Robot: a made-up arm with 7 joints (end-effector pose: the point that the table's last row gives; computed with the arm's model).
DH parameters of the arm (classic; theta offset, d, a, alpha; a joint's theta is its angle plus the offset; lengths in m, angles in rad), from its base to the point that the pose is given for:
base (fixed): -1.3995 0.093 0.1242 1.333
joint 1: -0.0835 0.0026 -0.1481 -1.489
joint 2: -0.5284 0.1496 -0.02 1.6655
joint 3: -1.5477 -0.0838 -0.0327 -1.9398
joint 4: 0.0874 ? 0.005 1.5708
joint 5: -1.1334 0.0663 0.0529 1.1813
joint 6: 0 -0.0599 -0.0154 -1.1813
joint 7: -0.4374 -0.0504 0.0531 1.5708
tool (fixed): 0 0.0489 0 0
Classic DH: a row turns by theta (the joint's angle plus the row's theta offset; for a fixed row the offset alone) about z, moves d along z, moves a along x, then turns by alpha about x.
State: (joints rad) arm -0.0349 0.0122 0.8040 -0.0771 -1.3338 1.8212 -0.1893
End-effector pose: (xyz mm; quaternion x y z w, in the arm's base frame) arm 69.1 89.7 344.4 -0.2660 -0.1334 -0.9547 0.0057
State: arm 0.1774 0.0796 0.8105 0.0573 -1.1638 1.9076 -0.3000
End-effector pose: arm 28.1 127.6 275.3 -0.2294 -0.3435 -0.9055 0.0967
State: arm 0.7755 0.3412 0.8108 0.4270 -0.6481 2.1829 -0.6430
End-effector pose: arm -24.3 98.4 75.1 -0.0680 -0.8436 -0.4828 0.2250
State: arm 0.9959 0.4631 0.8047 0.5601 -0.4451 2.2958 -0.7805
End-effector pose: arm -10.1 59.7 20.7 0.0337 -0.9374 -0.2674 0.2205
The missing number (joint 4, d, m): 0.0769
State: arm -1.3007 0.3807 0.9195 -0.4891 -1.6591 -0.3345 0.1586
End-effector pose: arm 211.7 -311.1 281.6 0.8151 -0.2162 0.1843 0.5049
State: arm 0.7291 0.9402 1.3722 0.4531 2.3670 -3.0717 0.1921
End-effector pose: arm -15.6 166.7 247.0 0.0647 0.5290 -0.6727 0.5133
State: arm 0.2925 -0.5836 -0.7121 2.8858 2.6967 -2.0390 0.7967
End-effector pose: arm 72.3 -55.3 201.8 0.0074 0.0855 0.9286 0.3611
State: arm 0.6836 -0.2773 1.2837 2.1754 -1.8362 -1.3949 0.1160
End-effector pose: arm 112.2 83.8 217.9 0.2974 0.0161 0.7814 0.5483
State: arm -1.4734 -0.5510 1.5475 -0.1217 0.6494 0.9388 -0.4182
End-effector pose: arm 53.4 -298.0 158.5 -0.4829 -0.5903 -0.6457 0.0383
